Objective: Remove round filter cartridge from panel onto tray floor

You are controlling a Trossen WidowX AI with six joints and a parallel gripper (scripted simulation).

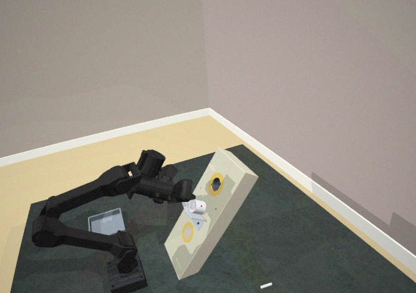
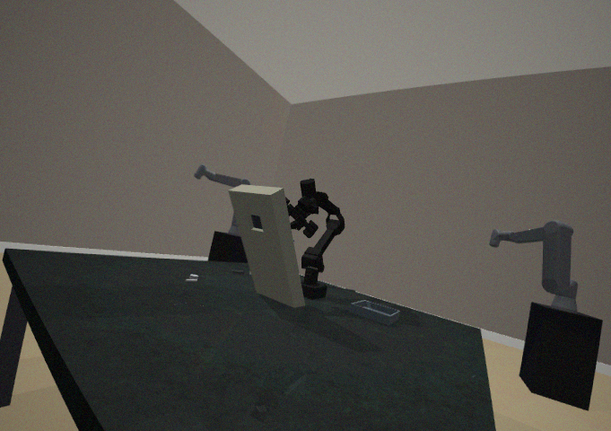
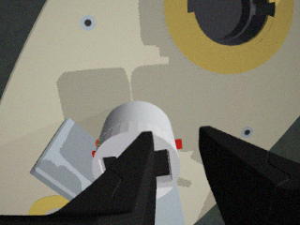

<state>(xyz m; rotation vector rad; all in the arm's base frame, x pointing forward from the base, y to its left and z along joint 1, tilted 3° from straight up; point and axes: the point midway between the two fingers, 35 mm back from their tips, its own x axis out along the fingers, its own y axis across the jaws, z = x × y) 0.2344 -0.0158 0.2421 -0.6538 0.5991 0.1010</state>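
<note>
Right now my gripper tip is 40 mm above the round filter cartridge and 10 mm short of it. The rest, counted from my gripper tip: grey ledge: 80 mm below; then small white piece: 260 mm to the right, 260 mm below, 110 mm ahead; then grey tray: 310 mm to the left, 300 mm behind, 250 mm below.
</note>
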